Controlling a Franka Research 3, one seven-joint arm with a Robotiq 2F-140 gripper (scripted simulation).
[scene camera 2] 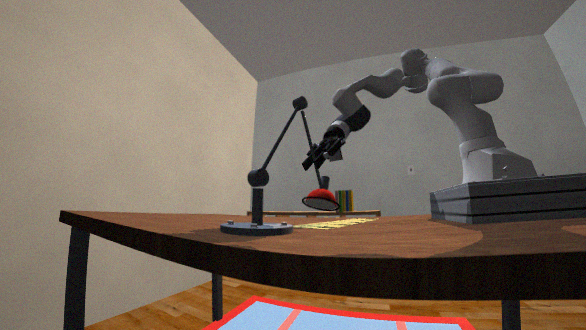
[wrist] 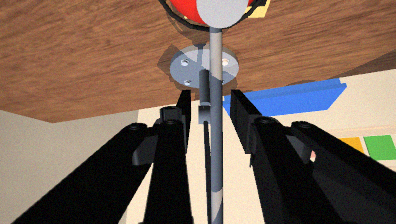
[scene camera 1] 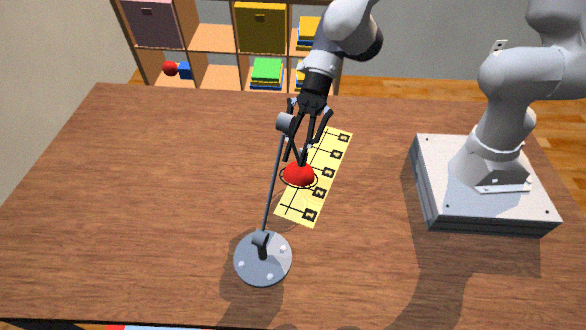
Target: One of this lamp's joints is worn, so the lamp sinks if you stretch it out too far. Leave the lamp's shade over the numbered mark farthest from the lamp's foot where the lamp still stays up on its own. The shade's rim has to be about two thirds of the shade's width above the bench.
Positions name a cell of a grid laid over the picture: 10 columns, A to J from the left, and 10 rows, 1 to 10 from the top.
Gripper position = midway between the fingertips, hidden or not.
gripper: scene camera 2 F6; wrist F5; scene camera 1 E5
